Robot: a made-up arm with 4 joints.
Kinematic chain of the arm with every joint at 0, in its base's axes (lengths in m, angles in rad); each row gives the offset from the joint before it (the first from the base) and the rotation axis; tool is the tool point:
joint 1: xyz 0 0 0.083 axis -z
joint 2: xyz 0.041 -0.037 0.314 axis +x
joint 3: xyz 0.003 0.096 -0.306 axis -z
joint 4: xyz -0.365 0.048 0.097 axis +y
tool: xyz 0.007 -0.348 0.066
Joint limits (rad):
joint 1: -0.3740..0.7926
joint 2: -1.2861..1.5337
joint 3: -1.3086..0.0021
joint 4: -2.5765..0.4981
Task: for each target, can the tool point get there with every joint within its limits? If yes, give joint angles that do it. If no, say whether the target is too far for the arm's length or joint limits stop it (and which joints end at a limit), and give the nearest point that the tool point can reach.
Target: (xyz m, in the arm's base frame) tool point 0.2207 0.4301 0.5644
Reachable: no: joint limits stop it (at a limit: joint 1, joint 2, joint 3, joint 4) | nearest point -0.1007 0.4103 0.1843 | short by 0.498 m
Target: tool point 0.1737 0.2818 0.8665
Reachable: no: joint limits stop it (at a limit: joint 1, joint 2, joint 3) | nearest point 0.3198 -0.1638 0.6822 | short by 0.504 m
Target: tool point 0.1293 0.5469 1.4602
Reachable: no: too far | nearest point 0.2705 -0.2010 0.7191 | short by 1.062 m
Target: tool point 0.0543 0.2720 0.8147
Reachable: no: joint limits stop it (at a limit: joint 1, joint 2) | nearest point -0.3008 -0.0749 0.6744 | short by 0.516 m
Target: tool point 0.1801 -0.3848 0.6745
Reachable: yes | joints -0.2515 -1.0633 -1.0282 -1.5053
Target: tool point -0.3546 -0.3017 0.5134
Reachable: yes | joints 0.0671 -0.9779 -0.1333 -1.1149
